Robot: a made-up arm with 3 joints. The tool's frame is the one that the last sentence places.
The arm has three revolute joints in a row. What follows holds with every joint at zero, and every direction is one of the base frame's. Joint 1 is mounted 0.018 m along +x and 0.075 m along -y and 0.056 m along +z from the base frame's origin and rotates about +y. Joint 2 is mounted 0.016 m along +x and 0.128 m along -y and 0.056 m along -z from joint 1 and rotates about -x. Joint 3 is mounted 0.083 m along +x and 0.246 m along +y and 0.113 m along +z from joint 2 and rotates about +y. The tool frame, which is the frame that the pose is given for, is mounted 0.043 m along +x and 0.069 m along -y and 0.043 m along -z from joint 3; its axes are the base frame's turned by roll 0.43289, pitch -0.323 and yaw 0.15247 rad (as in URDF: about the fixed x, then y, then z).
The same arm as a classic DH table. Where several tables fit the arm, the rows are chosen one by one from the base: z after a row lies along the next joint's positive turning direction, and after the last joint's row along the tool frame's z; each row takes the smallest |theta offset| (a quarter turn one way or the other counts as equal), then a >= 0, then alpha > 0; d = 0 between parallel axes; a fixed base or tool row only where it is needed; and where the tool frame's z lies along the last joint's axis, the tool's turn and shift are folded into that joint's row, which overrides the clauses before.
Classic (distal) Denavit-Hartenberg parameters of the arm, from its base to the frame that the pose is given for. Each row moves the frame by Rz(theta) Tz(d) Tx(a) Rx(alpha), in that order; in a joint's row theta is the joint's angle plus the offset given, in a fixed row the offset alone. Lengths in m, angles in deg.
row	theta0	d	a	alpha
base (fixed)	0	0.056	0.018	-90
joint 1	90	-0.203	0.056	-90
joint 2	0	-0.099	-0.113	90
joint 3	75.6	0.15	-0.031	-117.28
tool (fixed)	-170.67	-0.0589	0	0

